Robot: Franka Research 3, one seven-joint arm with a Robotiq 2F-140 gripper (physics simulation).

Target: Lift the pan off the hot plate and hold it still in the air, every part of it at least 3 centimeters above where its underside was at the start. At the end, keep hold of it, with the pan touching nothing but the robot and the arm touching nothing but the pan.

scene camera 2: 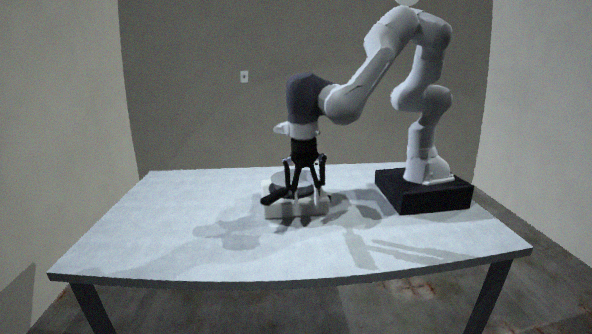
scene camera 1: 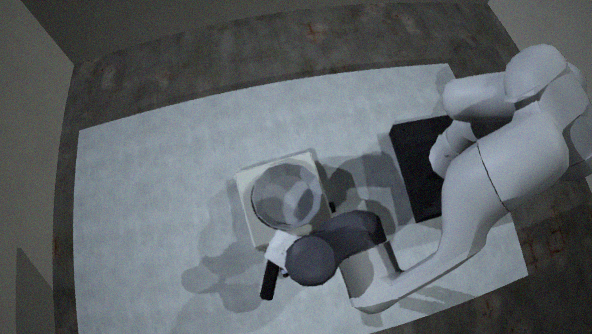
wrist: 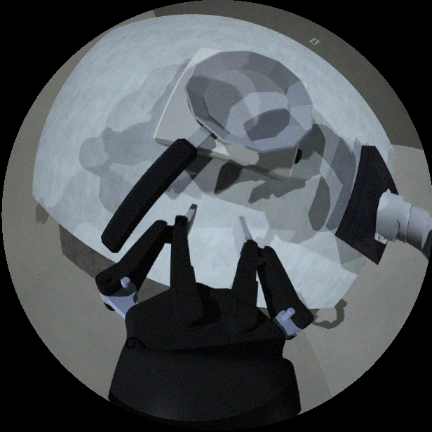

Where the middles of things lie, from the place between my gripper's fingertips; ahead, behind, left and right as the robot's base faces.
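Grey round pan (scene camera 1: 287, 196): 4 cm ahead of my hand, 10 cm to the right of it, 2 cm above it. Cream hot plate (scene camera 1: 261, 233): 4 cm ahead of my hand, 20 cm to the right of it and 6 cm below it. Going by their middles, the pan is the nearest to my hand of the things named here.
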